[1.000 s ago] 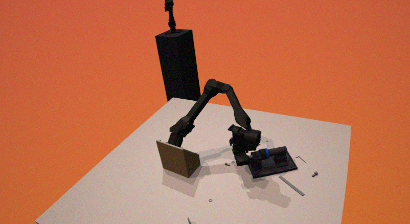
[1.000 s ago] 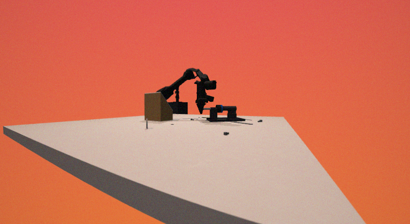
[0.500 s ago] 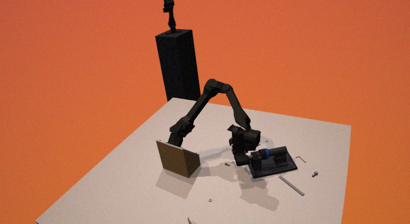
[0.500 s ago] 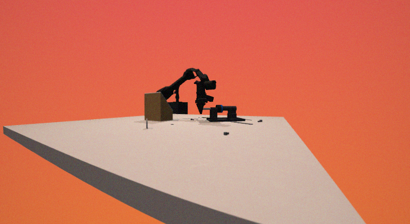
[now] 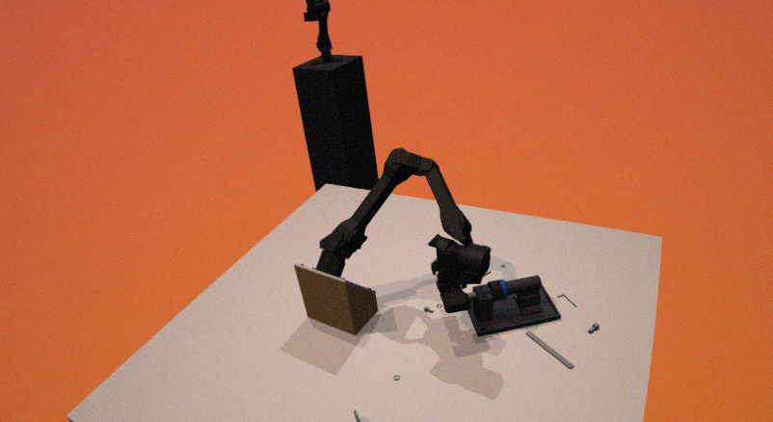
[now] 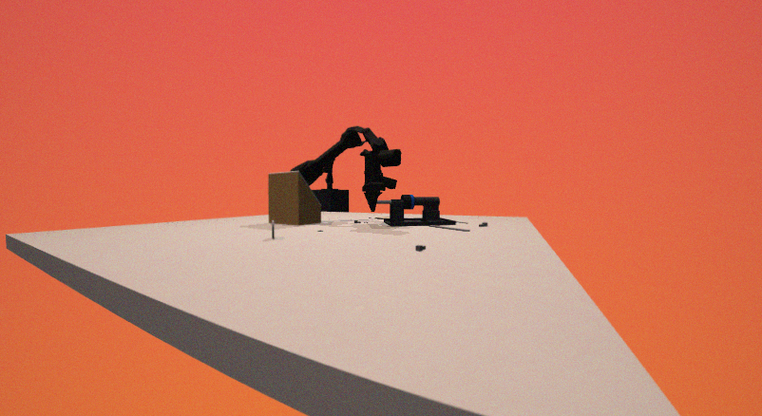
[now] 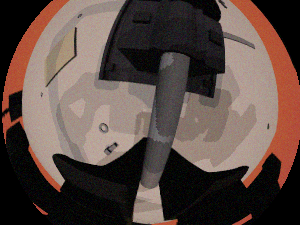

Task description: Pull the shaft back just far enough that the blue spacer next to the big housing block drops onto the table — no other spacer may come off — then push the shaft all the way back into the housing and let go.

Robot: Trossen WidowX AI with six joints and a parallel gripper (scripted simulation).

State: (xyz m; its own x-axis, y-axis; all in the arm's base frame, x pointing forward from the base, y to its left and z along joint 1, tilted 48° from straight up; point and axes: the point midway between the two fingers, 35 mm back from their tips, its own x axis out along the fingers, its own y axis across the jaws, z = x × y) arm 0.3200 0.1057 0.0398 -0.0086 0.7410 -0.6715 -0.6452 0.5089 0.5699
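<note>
Right now the grey shaft is 50 mm ahead of my gripper tip, 40 mm to the left of it and 30 mm above it. The rest, counted from my gripper tip: grey bar (270 mm ahead, 40 mm below, 10 mm to the left); hex key (250 mm ahead, 210 mm to the left, 40 mm below); blue spacer (110 mm ahead, 90 mm to the left, 30 mm above).
</note>
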